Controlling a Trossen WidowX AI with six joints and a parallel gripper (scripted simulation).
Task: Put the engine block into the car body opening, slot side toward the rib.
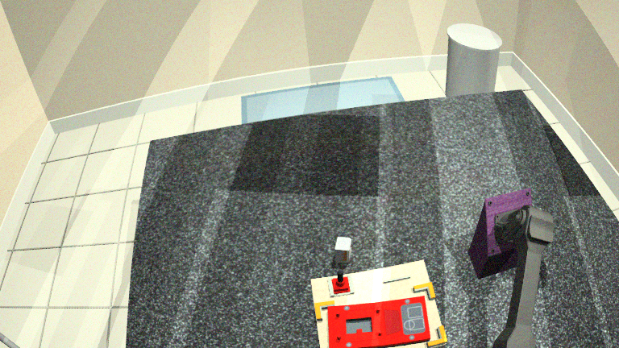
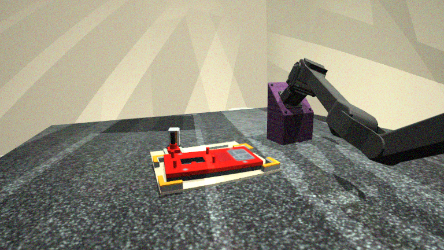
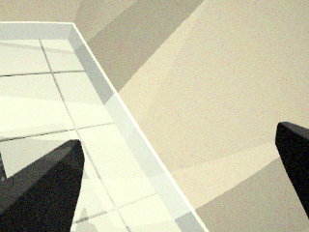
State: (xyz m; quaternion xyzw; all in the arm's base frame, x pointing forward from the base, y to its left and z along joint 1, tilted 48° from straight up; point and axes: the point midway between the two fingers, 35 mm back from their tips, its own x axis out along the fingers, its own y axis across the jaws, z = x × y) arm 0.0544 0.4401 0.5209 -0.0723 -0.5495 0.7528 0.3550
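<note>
My gripper tip is now 820 mm to the left of the engine block, 300 mm short of it and 110 mm above it. The rest, counted from my gripper tip: cream base plate: 630 mm to the right, 270 mm ahead, 130 mm below; black peg: 730 mm to the right, 330 mm ahead, 100 mm below.
</note>
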